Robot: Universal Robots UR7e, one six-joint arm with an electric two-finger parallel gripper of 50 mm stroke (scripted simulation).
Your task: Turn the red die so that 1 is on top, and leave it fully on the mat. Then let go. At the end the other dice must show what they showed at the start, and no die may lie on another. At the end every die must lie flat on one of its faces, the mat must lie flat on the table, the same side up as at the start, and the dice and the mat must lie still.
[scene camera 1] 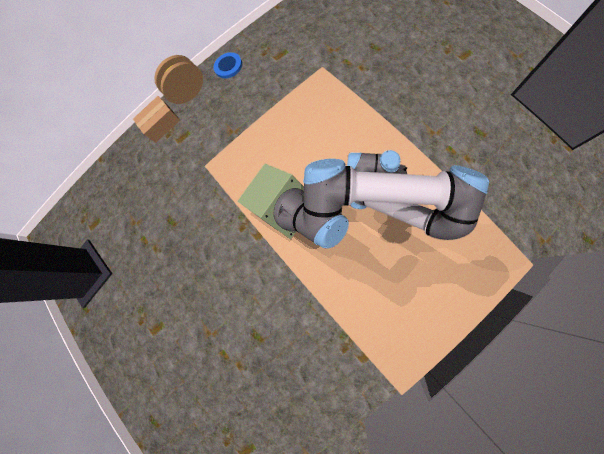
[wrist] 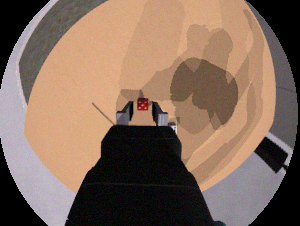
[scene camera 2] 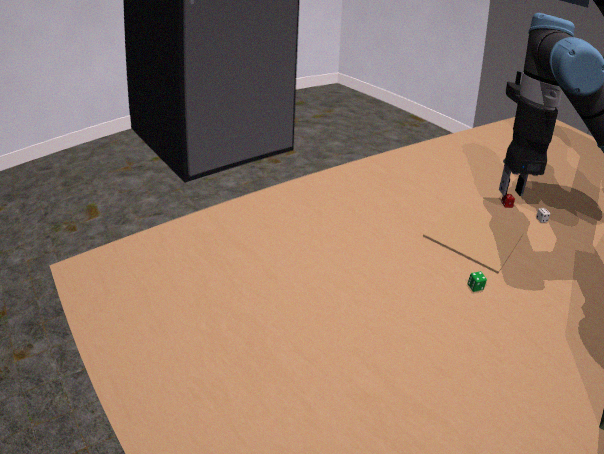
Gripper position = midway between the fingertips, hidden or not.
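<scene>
Scene camera 2 gives me a look at my gripper (scene camera 2: 510,193). In the wrist view there's a mat (wrist: 94,125), and you'd find my gripper (wrist: 142,107) there as well.
</scene>
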